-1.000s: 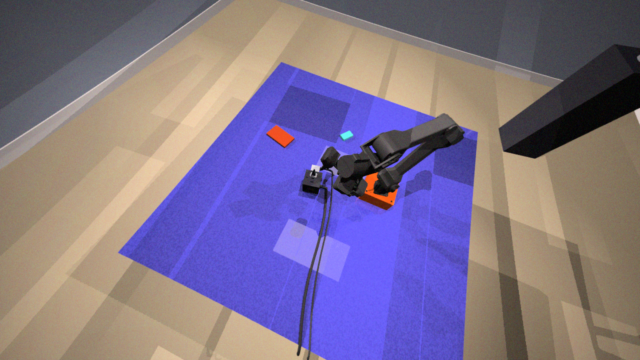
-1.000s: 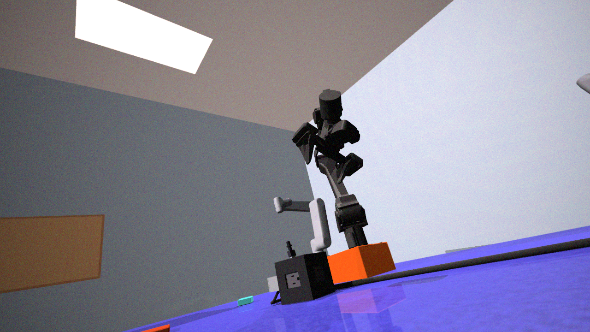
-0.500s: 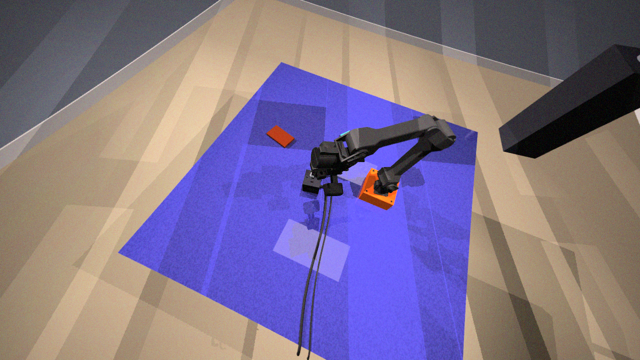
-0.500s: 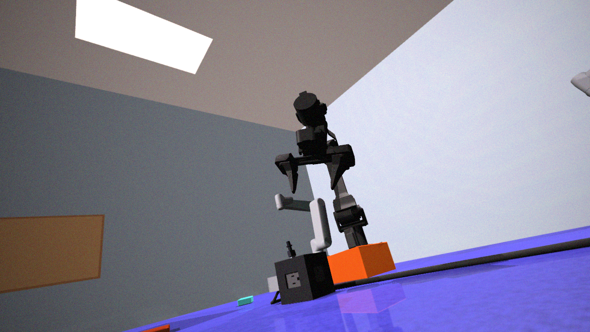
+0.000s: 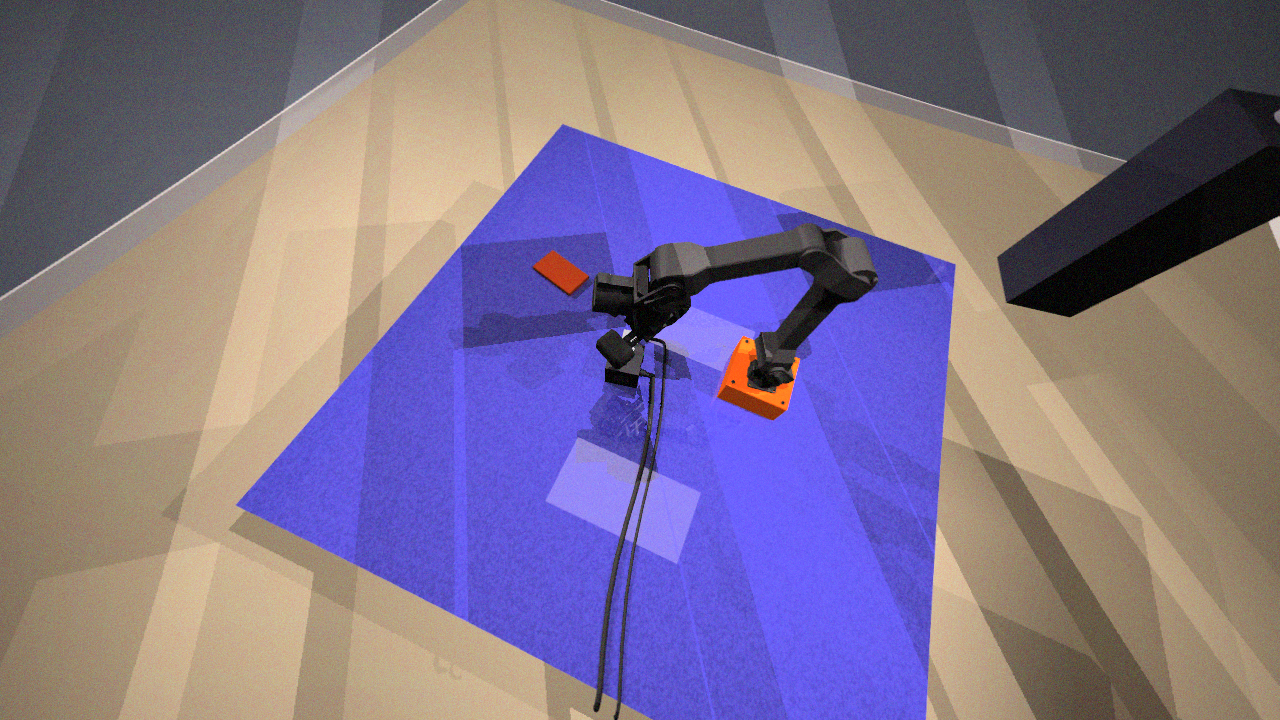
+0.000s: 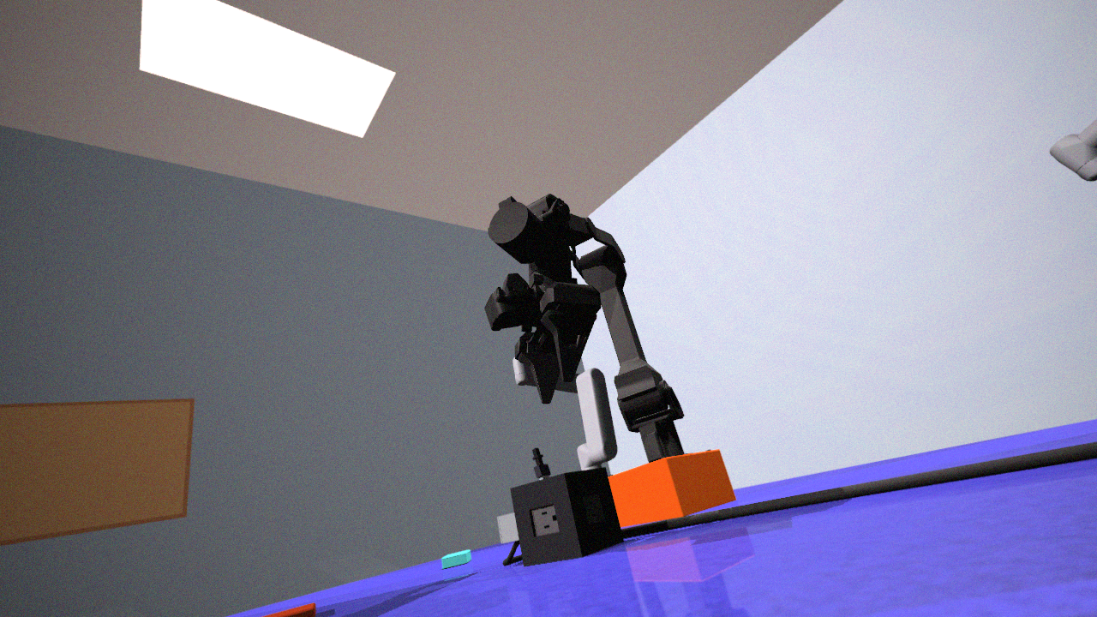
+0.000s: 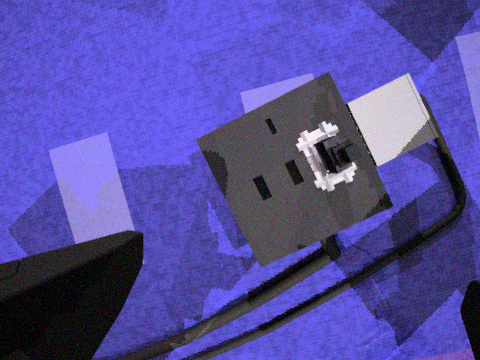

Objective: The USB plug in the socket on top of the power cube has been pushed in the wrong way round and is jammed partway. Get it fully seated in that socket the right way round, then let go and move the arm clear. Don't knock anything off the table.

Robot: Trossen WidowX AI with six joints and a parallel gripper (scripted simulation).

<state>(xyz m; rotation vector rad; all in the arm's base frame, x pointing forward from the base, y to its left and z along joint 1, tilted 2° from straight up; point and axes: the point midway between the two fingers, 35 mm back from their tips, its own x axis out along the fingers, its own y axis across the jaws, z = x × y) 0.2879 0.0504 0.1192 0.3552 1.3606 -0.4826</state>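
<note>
The usb plug lies 20 mm ahead of my gripper tip, 30 mm to the right of it and 80 mm below it. Also, from my gripper tip: red flat piece 250 mm ahead, 240 mm to the right, 160 mm below; usb socket 20 mm ahead, 30 mm to the right, 100 mm below; cyan block 90 mm behind, 350 mm to the right, 160 mm below.
</note>
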